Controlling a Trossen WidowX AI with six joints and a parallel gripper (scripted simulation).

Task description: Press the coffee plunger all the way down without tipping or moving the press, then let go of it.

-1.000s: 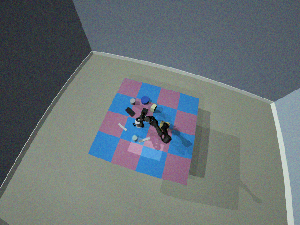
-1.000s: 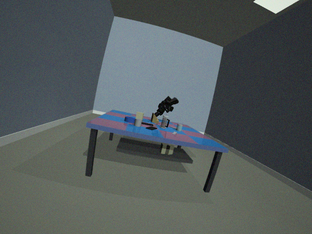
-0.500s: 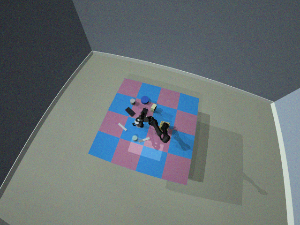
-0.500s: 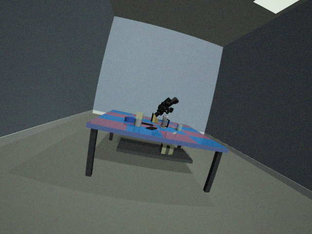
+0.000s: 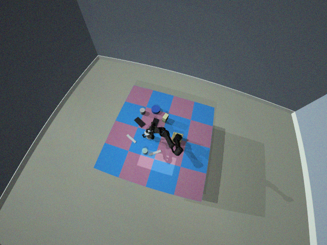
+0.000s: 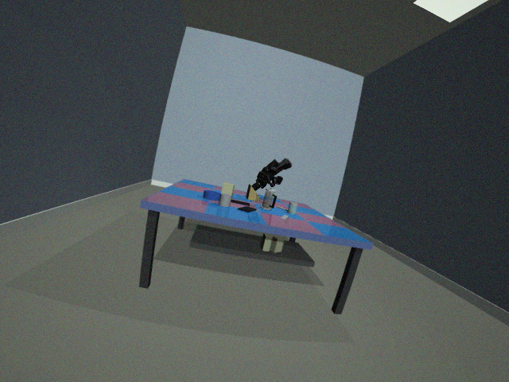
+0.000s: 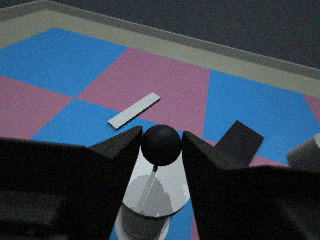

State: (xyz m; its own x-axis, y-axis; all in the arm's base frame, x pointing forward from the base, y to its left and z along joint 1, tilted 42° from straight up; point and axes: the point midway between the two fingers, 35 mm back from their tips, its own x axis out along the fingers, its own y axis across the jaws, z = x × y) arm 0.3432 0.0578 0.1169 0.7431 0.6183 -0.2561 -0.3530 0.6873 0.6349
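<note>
The coffee press lies 9 cm below my gripper tip and 1 cm behind it. The rest, counted from my gripper tip: pale cup: 19 cm to the left, 14 cm below, 7 cm behind; then blue disc: 39 cm to the right, 16 cm below, 6 cm ahead; then grey cylinder: 28 cm to the right, 21 cm ahead, 14 cm below.
</note>
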